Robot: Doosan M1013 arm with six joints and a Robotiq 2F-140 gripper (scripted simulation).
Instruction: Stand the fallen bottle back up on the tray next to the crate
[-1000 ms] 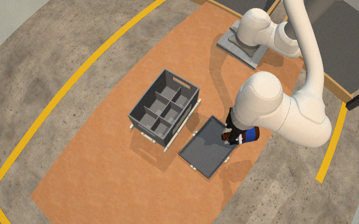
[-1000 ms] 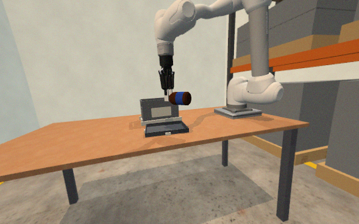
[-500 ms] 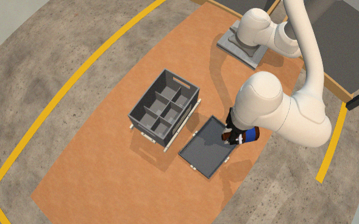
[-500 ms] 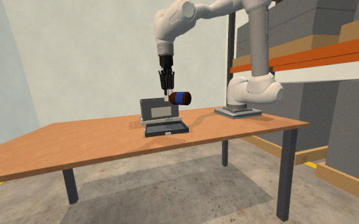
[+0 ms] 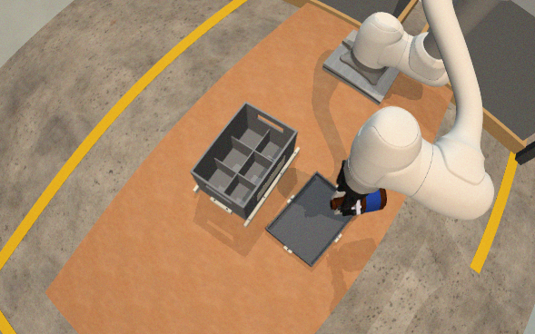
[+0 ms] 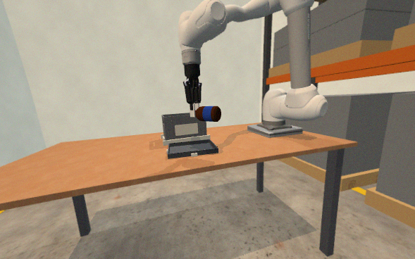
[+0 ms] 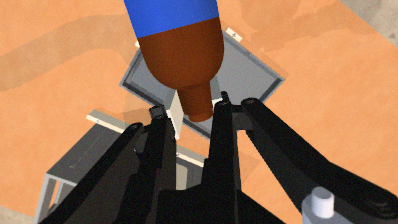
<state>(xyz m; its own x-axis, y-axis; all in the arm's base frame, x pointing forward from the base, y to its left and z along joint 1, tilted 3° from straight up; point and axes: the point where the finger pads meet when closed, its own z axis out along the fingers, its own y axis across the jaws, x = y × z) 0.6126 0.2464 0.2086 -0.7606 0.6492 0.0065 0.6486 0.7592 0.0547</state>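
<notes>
My hand is 4 cm past the bottle, 3 cm to the right of it and 2 cm above it. Round my hand: grey crate: 5 cm ahead, 29 cm to the right, 14 cm below; grey tray: 3 cm ahead, 3 cm to the right, 21 cm below.
</notes>
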